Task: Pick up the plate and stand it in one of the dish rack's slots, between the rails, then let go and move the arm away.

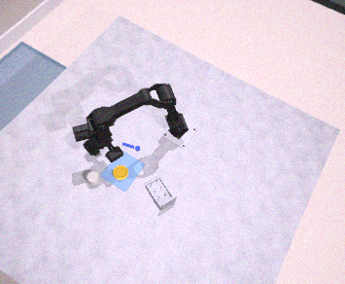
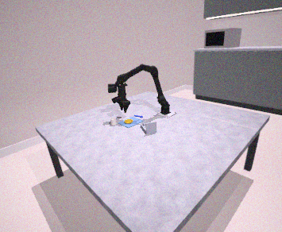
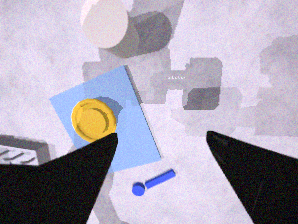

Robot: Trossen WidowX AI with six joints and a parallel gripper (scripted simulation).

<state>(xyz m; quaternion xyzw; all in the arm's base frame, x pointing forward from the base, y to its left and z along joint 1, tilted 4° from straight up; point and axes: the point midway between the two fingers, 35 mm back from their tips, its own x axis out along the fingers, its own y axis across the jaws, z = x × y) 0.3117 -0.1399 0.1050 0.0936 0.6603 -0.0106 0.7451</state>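
Now: gripper tip 10 mm short of the yellow plate, 90 mm to the right of it and 50 mm above it. From my gripper tip the other things lie so: blue utensil (120 mm behind, 40 mm to the left, 60 mm below); then light blue mat (10 mm behind, 90 mm to the left, 60 mm below); then white cup (110 mm ahead, 30 mm to the left, 40 mm below).
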